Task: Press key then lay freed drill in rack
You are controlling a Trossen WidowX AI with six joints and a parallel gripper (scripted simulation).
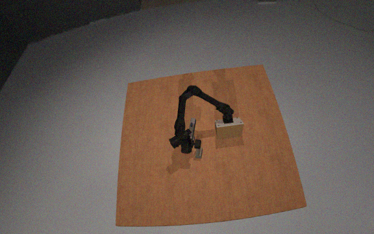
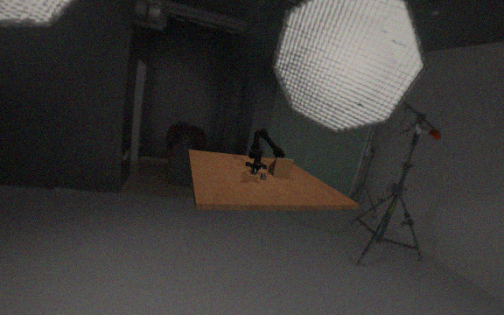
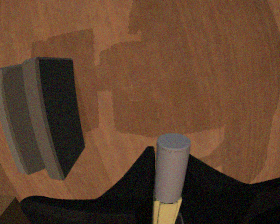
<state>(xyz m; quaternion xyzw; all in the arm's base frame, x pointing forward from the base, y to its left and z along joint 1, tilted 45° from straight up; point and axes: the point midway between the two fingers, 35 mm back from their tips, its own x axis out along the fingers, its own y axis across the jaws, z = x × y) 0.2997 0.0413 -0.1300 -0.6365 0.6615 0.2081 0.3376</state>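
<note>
The drill is 10 mm behind my gripper tip, 40 mm to the right of it and 30 mm above it. Round my gripper tip: grey rack: 70 mm behind, 40 mm to the left; holder block: 30 mm behind, 130 mm to the right, 20 mm above.
</note>
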